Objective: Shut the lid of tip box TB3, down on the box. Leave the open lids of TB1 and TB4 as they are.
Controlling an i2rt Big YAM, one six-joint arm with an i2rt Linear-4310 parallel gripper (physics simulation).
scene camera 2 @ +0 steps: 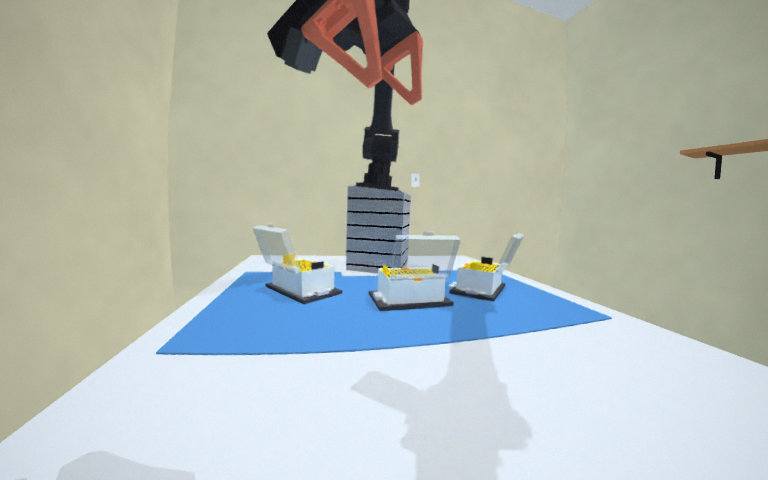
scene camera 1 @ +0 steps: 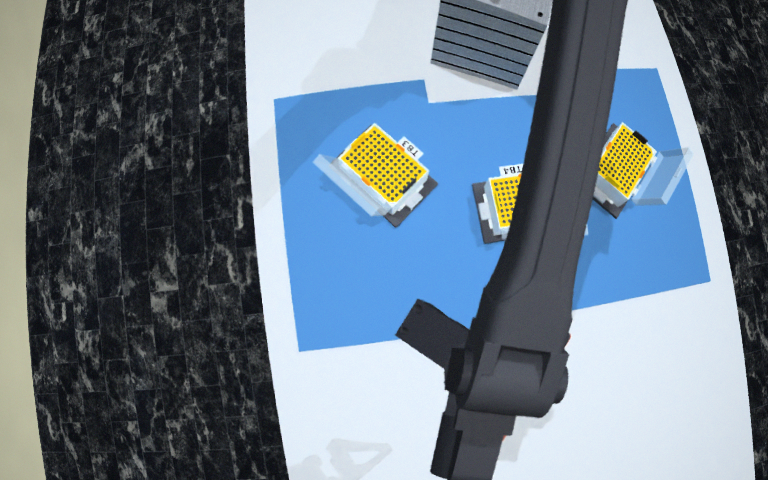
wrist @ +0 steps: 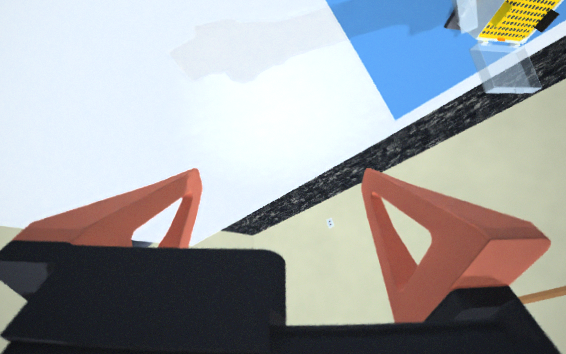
Labels:
same spot on blue mat: point(wrist: 411, 59) = point(scene camera 2: 522, 311)

